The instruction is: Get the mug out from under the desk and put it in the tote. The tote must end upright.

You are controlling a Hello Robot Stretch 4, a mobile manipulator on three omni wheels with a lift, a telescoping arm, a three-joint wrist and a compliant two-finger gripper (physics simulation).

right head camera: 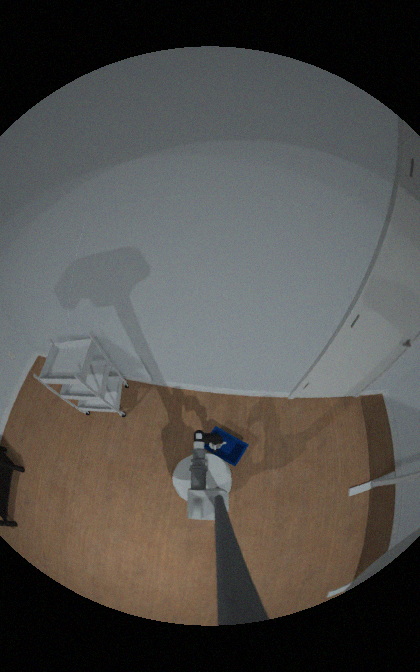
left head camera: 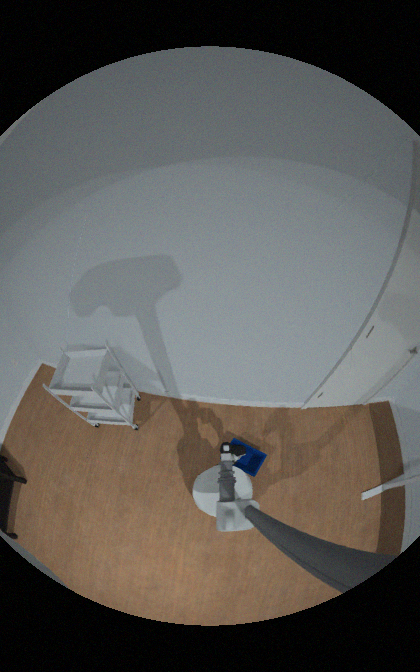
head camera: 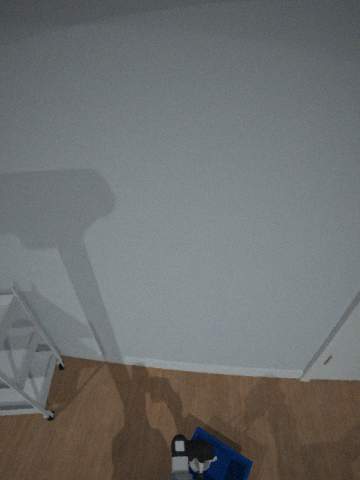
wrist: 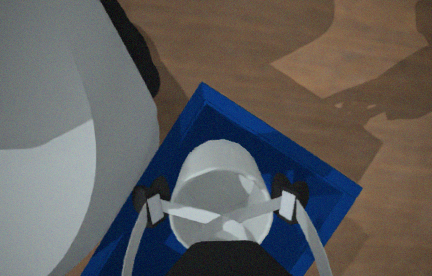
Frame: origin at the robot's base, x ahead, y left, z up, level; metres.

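Seen in the pictures: gripper, between the fingertips: (wrist: 220,190).
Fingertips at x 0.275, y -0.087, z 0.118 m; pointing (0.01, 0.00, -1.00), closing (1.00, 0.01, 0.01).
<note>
Offsets run from my fingertips to a thing's middle.
The blue tote @[dz -0.085, dx -0.016, dy -0.077 m] (head camera: 225,448) (left head camera: 252,451) (right head camera: 240,445) (wrist: 280,143) stands upright on the floor, turned at an angle, close beside my base. My gripper (head camera: 202,467) (left head camera: 239,456) (right head camera: 216,444) (wrist: 220,190) is shut on the pale grey mug @[dz -0.007, dx +0.001, dy -0.019 m] (wrist: 220,155), with one finger pad on each side of it. In the wrist view the mug is over the tote's opening, with part of the tote's dark inside showing around it. I cannot tell whether the mug's bottom is below the rim. The wrist's black body hides the mug's near edge.
My round white base (left head camera: 205,490) (wrist: 50,200) is next to the tote. A white wheeled cart (left head camera: 75,391) (right head camera: 60,381) stands left by the wall. A dark piece of furniture (left head camera: 6,495) is at the far left. White furniture legs (left head camera: 380,490) (right head camera: 360,488) are at the right.
</note>
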